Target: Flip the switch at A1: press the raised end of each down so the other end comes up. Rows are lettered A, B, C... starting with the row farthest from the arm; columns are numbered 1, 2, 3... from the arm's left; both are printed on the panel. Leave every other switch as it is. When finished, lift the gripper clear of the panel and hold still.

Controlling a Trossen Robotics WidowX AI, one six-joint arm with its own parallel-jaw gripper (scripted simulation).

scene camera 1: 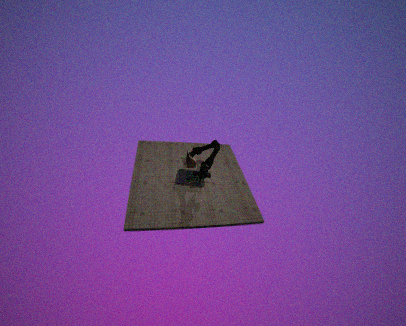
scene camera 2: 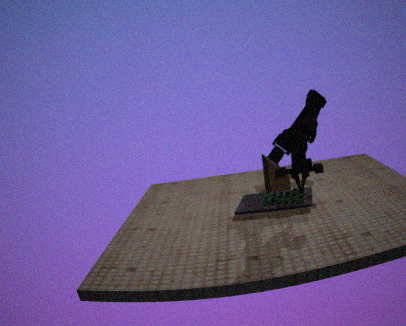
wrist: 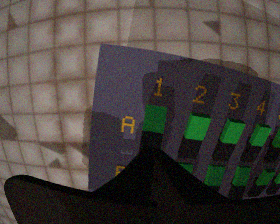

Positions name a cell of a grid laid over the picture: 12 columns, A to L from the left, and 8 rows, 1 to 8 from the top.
Labels:
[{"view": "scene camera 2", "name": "gripper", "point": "I5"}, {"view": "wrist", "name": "gripper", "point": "G6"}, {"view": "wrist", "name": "rocker switch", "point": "G5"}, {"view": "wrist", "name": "rocker switch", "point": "J5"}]

